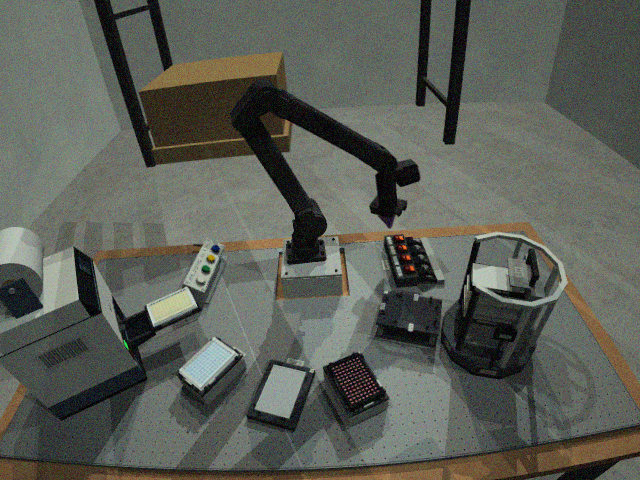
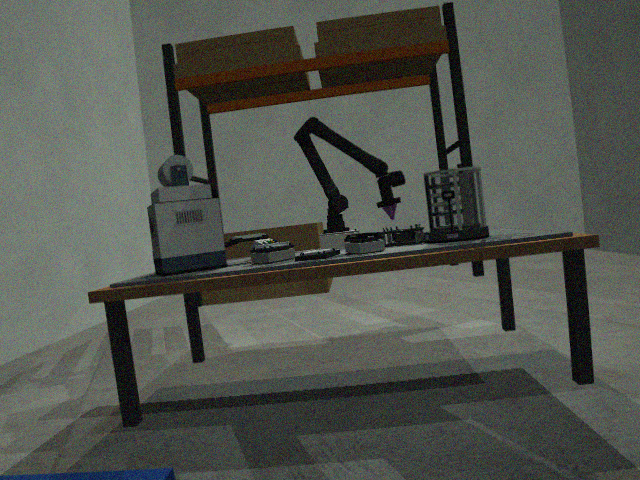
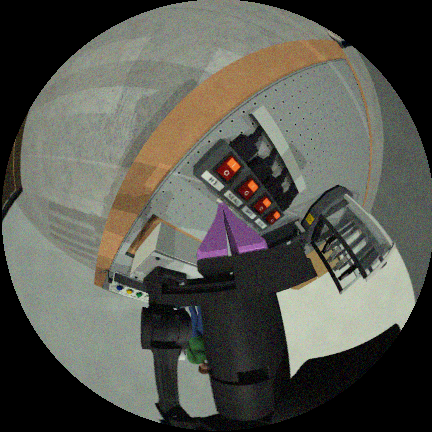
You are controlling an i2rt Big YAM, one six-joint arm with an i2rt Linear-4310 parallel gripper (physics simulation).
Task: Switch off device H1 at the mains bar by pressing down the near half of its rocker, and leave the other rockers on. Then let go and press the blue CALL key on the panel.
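Frame: origin at the arm's base, x up, y right, z ahead, level; millimetres.
Where they show: gripper, fingertip midpoint: [image 1: 390, 227] [image 2: 393, 220] [image 3: 221, 205]; arm's base, link origin: [image 1: 306, 253] [image 2: 336, 231] [image 3: 163, 277].
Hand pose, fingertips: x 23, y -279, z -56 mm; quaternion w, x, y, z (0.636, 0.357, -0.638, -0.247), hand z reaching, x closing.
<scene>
Each offset is from my fingertips to the centre of the thing. "*": to the spot under its first point.
The mains bar [image 1: 403, 281] [image 3: 206, 162] stands near the table's far edge. Its H1 rocker @(dx -53, dy -33, dz -4 mm) [image 1: 398, 238] [image 3: 228, 168] is the one at the far end. The orange half of H1 is lit, and its red half marked O is beside the H1 label @(* dx -58, dy -2, dz -6 mm) [image 3: 212, 180]. The other rockers, including the SEAL one @(dx -53, dy -31, dz +46 mm) [image 1: 401, 247] [image 3: 247, 189], also show lit orange halves. My gripper [image 1: 389, 225] [image 2: 391, 217] [image 3: 221, 205] is shut and empty, its purple tips in the air above the bar's H1 end. The blue CALL key @(dx -36, dy +580, dz -32 mm) [image 1: 215, 248] [image 3: 119, 288] is at the far end of the panel @(dx -58, dy +616, dz +37 mm) [image 1: 193, 279].
A round clear-walled carousel @(dx +45, dy -179, dz +406 mm) [image 1: 485, 368] [image 2: 462, 233] stands right of the bar. A black box @(dx -62, dy +19, dz +320 mm) [image 1: 413, 310] sits in front of the bar. The arm's base block [image 1: 312, 285] is between panel and bar. A large grey machine @(dx +128, dy +893, dz +373 mm) [image 1: 98, 366] [image 2: 188, 232] stands at the left.
</scene>
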